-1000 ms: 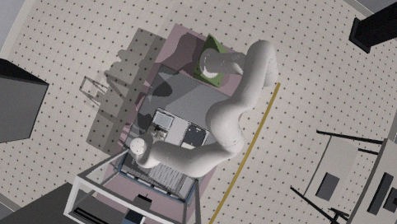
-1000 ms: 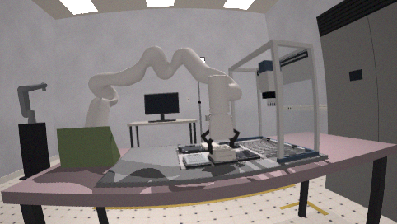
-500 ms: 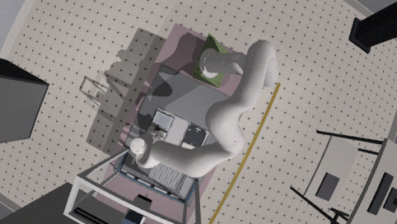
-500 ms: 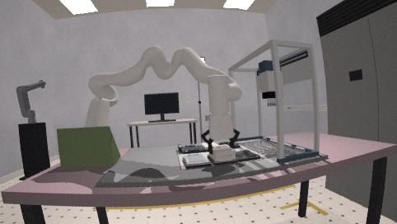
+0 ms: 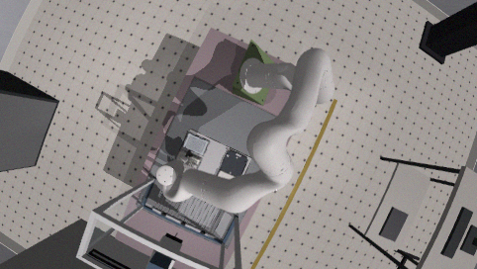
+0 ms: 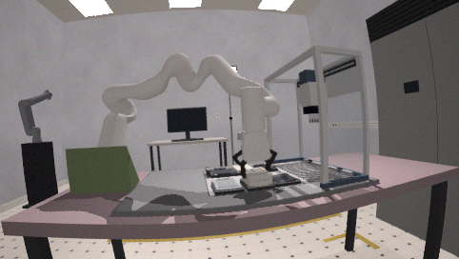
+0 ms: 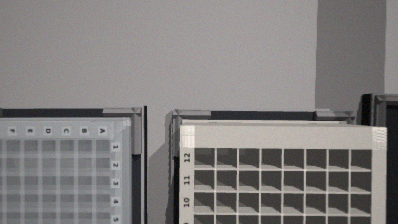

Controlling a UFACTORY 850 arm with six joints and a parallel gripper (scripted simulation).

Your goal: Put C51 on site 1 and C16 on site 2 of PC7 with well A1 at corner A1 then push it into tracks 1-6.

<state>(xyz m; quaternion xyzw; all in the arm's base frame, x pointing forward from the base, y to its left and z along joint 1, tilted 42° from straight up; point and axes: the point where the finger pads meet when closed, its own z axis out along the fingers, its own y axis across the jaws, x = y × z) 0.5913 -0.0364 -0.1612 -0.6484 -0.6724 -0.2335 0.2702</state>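
My hand is 4 cm above the nest S2. From my hand the other things lie so: nest S3: 11 cm ahead, 1 cm to the left, 4 cm below; then dark carrier PC7: 26 cm to the left, 3 cm below; then pipetting head: 34 cm ahead, 13 cm to the left, 30 cm above.
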